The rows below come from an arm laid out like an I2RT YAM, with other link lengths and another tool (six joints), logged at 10 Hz.
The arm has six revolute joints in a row. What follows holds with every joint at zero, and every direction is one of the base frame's.
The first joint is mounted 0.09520 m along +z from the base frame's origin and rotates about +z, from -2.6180 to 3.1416 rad.
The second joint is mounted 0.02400 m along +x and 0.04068 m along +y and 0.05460 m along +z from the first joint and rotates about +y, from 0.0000 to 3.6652 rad.
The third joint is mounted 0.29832 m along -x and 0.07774 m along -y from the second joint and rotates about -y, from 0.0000 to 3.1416 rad.
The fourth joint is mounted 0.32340 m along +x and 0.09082 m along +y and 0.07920 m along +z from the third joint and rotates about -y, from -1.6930 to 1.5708 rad.
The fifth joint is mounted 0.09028 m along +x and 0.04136 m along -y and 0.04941 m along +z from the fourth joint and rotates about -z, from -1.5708 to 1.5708 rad.
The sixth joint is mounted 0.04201 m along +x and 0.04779 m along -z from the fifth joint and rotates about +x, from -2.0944 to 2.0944 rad.
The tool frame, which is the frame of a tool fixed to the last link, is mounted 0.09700 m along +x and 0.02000 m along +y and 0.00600 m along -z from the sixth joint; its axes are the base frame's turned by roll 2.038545, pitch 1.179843 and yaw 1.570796 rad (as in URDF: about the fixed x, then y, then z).
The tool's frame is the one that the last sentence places.
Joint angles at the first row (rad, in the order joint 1, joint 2, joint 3, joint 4, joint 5, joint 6):
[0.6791, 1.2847, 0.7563, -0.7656, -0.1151, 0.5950]
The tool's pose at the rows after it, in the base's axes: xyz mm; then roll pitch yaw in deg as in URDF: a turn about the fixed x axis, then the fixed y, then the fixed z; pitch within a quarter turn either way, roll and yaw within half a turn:
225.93 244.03 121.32 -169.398 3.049 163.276
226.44 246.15 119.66 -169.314 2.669 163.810
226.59 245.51 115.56 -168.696 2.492 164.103
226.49 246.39 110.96 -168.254 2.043 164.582
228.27 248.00 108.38 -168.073 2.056 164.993
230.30 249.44 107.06 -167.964 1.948 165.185
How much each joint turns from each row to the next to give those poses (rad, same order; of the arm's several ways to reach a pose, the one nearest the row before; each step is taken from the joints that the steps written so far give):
[-0.0010, 0.0183, 0.0016, 0.0036, -0.0007, -0.0081]
[0.0012, 0.0140, 0.0060, 0.0023, -0.0066, -0.0066]
[-0.0010, 0.0125, -0.0007, 0.0019, 0.0022, -0.0065]
[0.0007, 0.0173, 0.0008, 0.0048, -0.0036, -0.0068]
[0.0005, 0.0153, 0.0047, 0.0074, 0.0004, -0.0069]
[-0.0011, 0.0135, 0.0072, 0.0031, -0.0014, -0.0042]

